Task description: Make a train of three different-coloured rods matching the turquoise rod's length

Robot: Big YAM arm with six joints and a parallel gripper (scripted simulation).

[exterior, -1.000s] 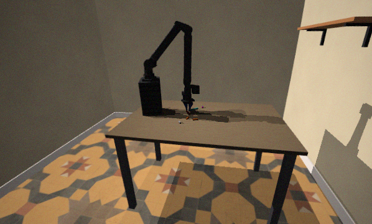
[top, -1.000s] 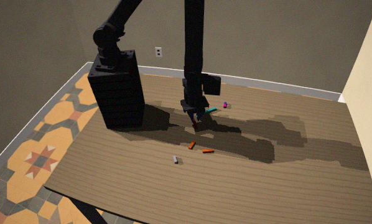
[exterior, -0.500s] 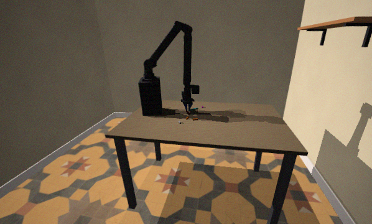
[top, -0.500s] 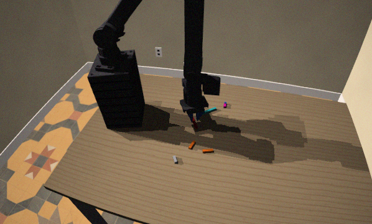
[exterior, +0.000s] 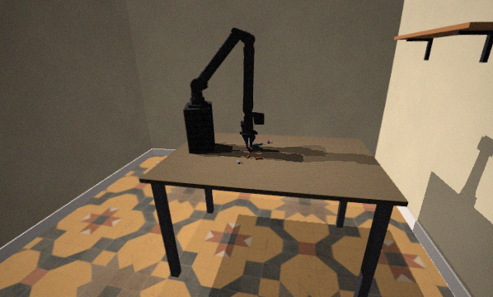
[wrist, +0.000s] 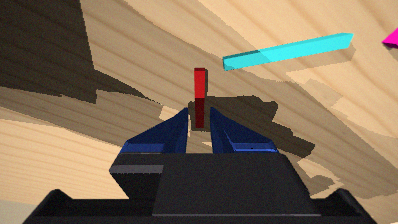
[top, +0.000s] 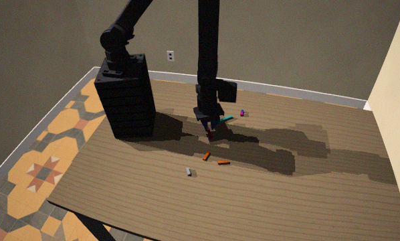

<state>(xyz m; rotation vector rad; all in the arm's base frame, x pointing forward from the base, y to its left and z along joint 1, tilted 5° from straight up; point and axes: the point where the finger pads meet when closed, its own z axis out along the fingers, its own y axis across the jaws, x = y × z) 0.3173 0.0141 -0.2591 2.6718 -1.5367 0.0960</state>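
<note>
My gripper is now 20 mm above the red rod. From my hand the other things lie so: magenta rod (140 mm to the left, 110 mm ahead, 20 mm below); turquoise rod (80 mm to the left, 40 mm ahead, 20 mm below); blue rod (160 mm to the left, 110 mm ahead, 20 mm below).
</note>
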